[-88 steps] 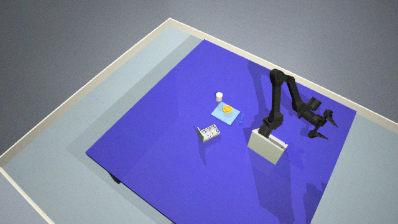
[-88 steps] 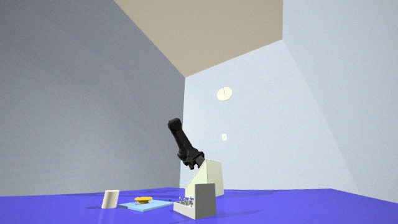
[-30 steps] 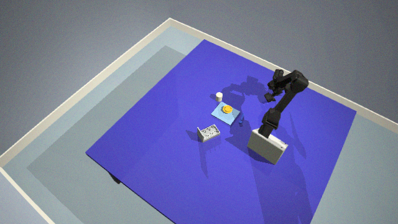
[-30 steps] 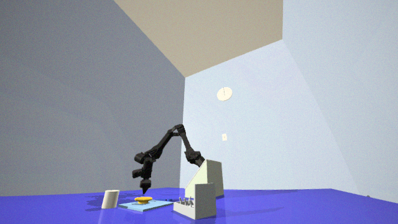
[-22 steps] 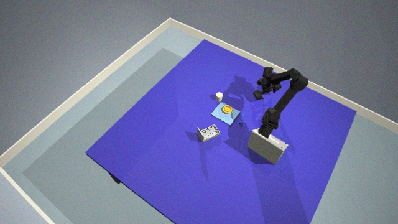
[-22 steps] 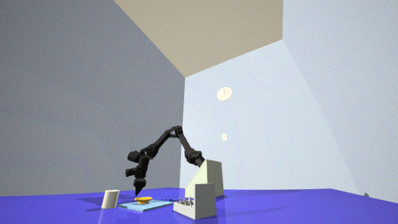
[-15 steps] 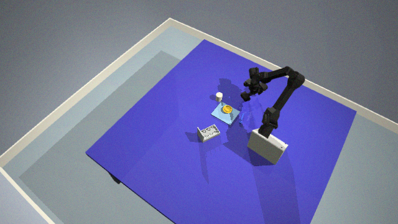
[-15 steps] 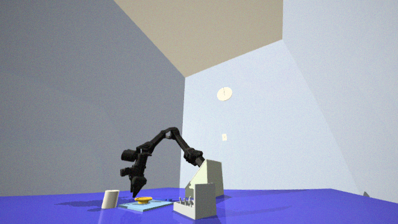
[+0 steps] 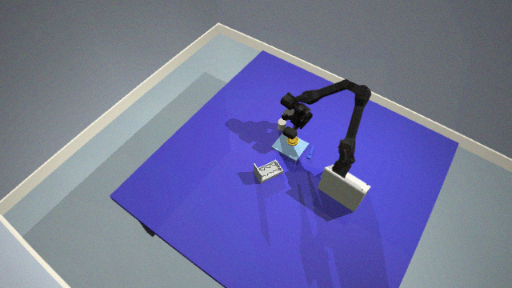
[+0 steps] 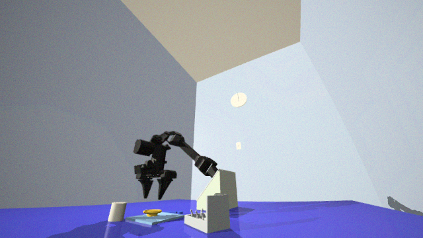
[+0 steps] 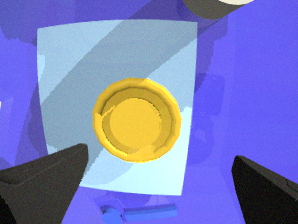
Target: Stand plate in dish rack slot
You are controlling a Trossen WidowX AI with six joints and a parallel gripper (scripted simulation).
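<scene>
My gripper tip is now 4 cm above the yellow plate, 2 cm to the right of it and 1 cm short of it. Round my gripper tip: white cup (10 cm ahead, 4 cm to the right, 3 cm below); then light blue mat (6 cm below, 4 cm to the left); then blue spoon (11 cm behind, 5 cm below, 3 cm to the left).
</scene>
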